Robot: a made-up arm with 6 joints. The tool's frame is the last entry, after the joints. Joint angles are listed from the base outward.
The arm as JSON. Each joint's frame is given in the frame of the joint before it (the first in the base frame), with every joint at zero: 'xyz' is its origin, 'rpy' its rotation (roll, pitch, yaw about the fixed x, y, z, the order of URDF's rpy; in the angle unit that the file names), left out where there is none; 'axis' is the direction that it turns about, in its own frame. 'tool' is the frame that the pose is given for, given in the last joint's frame.
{
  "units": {
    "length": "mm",
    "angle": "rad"
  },
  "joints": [
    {
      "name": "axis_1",
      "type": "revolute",
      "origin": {
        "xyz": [
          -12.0,
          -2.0,
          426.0
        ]
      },
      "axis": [
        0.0,
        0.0,
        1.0
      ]
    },
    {
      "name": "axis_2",
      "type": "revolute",
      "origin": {
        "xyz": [
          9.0,
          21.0,
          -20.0
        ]
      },
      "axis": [
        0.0,
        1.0,
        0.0
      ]
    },
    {
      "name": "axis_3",
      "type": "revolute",
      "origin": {
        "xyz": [
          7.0,
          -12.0,
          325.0
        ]
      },
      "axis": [
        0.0,
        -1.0,
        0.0
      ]
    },
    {
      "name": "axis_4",
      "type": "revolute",
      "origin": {
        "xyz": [
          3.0,
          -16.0,
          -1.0
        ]
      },
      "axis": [
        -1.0,
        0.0,
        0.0
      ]
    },
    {
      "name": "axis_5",
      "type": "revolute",
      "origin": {
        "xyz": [
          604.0,
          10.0,
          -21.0
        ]
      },
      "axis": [
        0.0,
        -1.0,
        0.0
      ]
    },
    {
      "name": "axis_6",
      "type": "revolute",
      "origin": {
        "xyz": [
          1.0,
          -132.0,
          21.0
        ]
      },
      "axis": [
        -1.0,
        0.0,
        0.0
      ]
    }
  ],
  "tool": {
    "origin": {
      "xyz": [
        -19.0,
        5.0,
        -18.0
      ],
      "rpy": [
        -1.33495,
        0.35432,
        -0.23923
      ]
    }
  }
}
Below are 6 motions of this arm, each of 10 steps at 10 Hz.
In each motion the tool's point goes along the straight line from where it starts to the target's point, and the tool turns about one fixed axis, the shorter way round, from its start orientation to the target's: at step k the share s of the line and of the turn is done. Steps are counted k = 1, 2, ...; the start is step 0. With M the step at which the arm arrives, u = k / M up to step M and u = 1 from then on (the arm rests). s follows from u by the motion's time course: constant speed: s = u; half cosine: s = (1 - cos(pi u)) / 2; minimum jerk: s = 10 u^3 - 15 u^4 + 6 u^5.
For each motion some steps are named. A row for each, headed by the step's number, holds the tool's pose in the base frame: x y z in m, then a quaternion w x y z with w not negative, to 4 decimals.
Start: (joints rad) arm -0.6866 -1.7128 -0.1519 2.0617 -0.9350 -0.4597
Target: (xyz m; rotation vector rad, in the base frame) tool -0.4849 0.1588 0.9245 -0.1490 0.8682 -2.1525
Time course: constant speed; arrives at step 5
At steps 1, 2, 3, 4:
1: -0.3352 0.2616 0.9608 0.1734 -0.1465 0.3702 -0.9008
2: -0.3726 0.2359 0.9517 0.2307 -0.1252 0.3654 -0.8931
3: -0.4101 0.2102 0.9426 0.2872 -0.1034 0.3592 -0.8819
4: -0.4475 0.1845 0.9336 0.3426 -0.0813 0.3516 -0.8674

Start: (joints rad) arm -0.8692 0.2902 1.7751 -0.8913 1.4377 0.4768
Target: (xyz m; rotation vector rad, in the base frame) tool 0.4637 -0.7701 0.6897 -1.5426 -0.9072 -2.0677
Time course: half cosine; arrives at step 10
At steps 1, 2, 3, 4, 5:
1: 0.1360 -0.2670 1.2895 0.2732 -0.0360 -0.5682 -0.7754
2: 0.1598 -0.3036 1.2458 0.2710 -0.0762 -0.5562 -0.7819
3: 0.1970 -0.3606 1.1778 0.2666 -0.1386 -0.5355 -0.7893
4: 0.2438 -0.4325 1.0921 0.2593 -0.2163 -0.5061 -0.7936
5: 0.2957 -0.5122 0.9971 0.2491 -0.3007 -0.4694 -0.7920

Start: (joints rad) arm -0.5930 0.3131 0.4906 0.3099 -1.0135 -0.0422
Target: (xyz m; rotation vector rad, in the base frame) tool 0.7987 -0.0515 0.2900 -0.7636 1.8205 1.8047
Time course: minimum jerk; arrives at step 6
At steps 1, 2, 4, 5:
1: 0.5135 -0.4768 0.8293 0.5733 -0.4017 0.7141 0.0084
2: 0.5650 -0.3999 0.7318 0.5315 -0.3954 0.7364 0.1378
4: 0.7366 -0.1440 0.4074 0.3253 -0.3220 0.7094 0.5360
5: 0.7882 -0.0672 0.3098 0.2477 -0.2858 0.6715 0.6372

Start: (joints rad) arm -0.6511 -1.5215 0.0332 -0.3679 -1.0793 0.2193
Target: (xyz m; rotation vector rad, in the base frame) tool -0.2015 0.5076 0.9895 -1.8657 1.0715 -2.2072
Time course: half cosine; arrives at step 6
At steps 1, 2, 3, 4, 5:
1: -0.2827 0.0897 1.0261 0.6784 -0.6498 0.1483 -0.3091
2: -0.2667 0.1717 1.0189 0.5745 -0.6763 0.2001 -0.4154
3: -0.2450 0.2836 1.0091 0.4094 -0.6847 0.2625 -0.5429
4: -0.2232 0.3956 0.9993 0.2248 -0.6605 0.3124 -0.6446
5: -0.2073 0.4776 0.9921 0.0825 -0.6228 0.3396 -0.6999

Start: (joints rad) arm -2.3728 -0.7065 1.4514 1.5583 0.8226 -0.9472
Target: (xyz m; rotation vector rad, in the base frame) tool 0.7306 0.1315 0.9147 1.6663 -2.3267 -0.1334
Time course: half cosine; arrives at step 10
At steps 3, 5, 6, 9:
3: 0.4689 0.3787 1.0514 0.4719 0.7121 -0.4310 0.2906
5: 0.5658 0.2872 1.0008 0.3636 0.6930 -0.5982 0.1725
6: 0.6167 0.2391 0.9742 0.2984 0.6678 -0.6736 0.1063
9: 0.7225 0.1391 0.9189 0.1497 0.5841 -0.7970 -0.0353

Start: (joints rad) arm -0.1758 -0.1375 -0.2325 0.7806 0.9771 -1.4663
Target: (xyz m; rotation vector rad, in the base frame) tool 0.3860 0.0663 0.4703 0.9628 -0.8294 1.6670
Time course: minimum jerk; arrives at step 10
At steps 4, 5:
4: 0.4732 -0.1109 0.6475 0.8599 -0.1162 -0.2535 0.4276
5: 0.4499 -0.0635 0.6001 0.7991 0.0265 -0.2921 0.5248

